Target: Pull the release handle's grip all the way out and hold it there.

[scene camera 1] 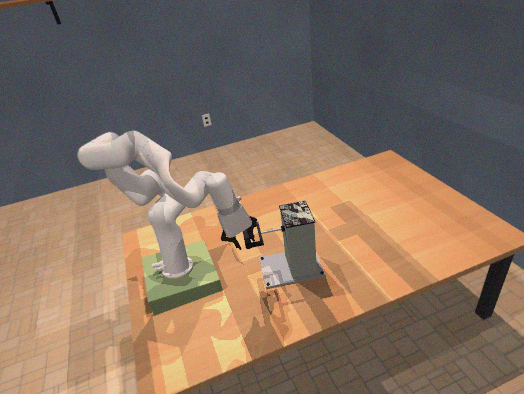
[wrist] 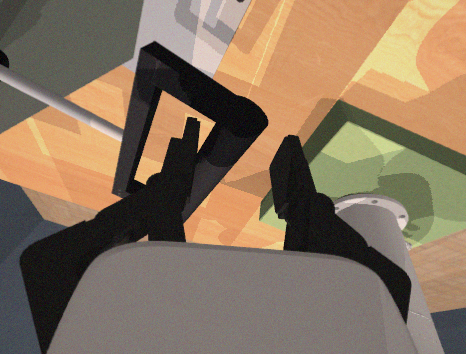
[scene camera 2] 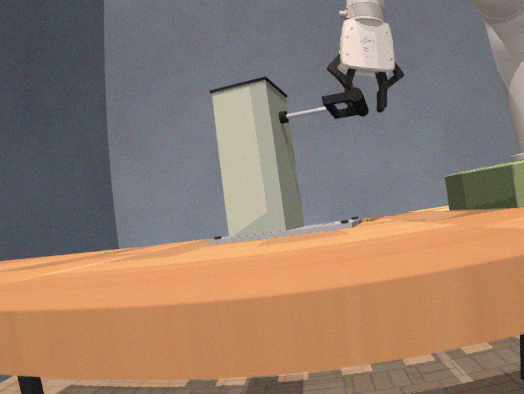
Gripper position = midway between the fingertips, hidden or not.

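Note:
Grey base plate (scene camera 1: 275,269), visible. My gripper (scene camera 2: 365,109) (scene camera 1: 246,243) (wrist: 238,144), visible too.

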